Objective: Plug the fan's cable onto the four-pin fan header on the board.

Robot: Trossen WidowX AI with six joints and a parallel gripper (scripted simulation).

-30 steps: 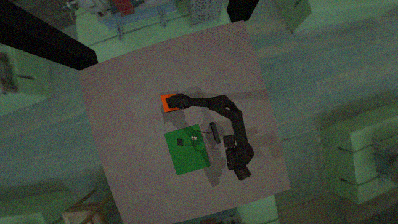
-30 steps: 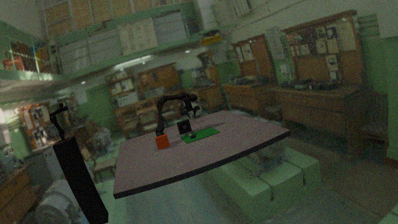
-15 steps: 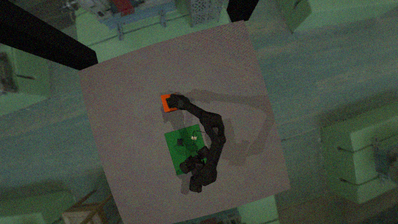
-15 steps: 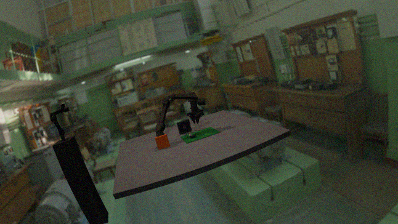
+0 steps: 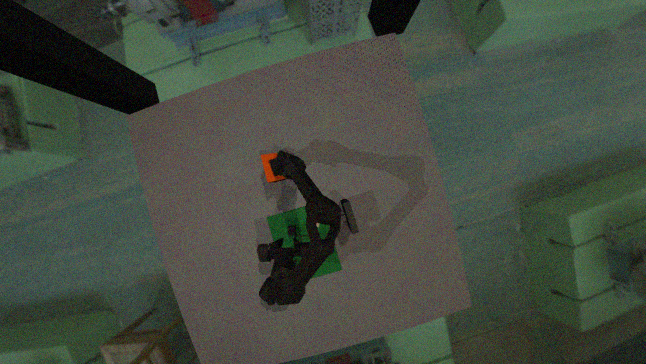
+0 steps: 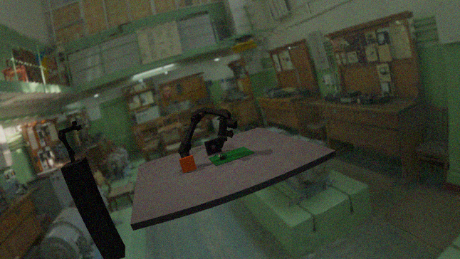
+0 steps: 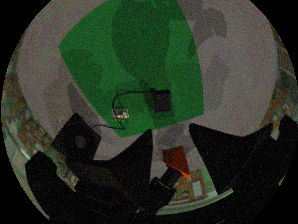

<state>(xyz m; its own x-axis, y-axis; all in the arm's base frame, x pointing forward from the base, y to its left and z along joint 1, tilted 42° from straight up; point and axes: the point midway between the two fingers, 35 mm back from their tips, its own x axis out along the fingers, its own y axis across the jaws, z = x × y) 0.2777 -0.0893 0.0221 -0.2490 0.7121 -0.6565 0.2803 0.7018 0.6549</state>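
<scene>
Now: the dark fan plug 10 mm behind my gripper tip and 80 mm below it. Also, from my gripper tip: green board (60 mm ahead, 30 mm to the left, 110 mm below); then dark fan (240 mm to the left, 40 mm below).
</scene>
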